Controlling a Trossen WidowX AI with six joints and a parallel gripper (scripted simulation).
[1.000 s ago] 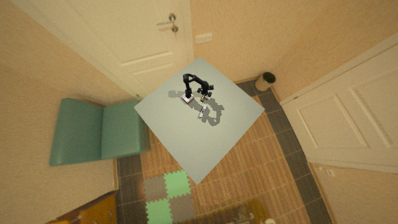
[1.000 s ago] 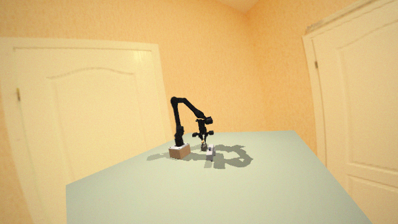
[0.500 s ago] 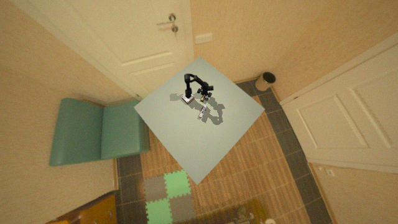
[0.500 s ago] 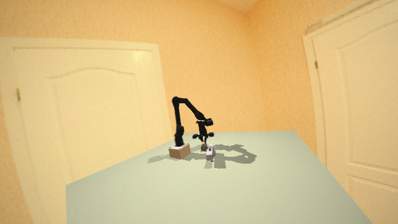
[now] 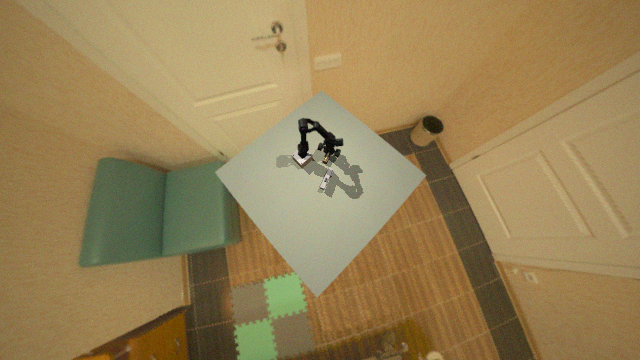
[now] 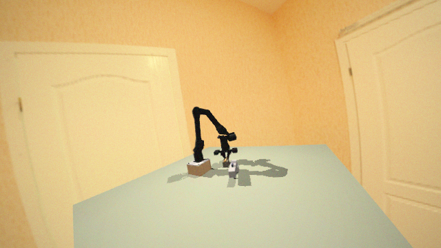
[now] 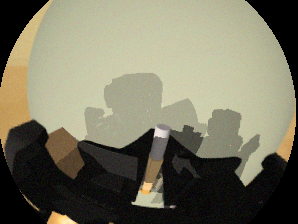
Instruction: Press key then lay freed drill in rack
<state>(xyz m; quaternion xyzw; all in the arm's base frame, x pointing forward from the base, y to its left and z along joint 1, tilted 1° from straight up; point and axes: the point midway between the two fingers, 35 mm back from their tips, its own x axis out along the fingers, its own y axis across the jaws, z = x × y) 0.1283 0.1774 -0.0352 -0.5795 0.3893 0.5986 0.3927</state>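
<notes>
My gripper tip is now 1 cm short of the drill, 4 cm to the left of it and 4 cm below it. The rest, counted from my gripper tip: small grey-brown block 2 cm ahead, 5 cm to the right, 1 cm above.
</notes>
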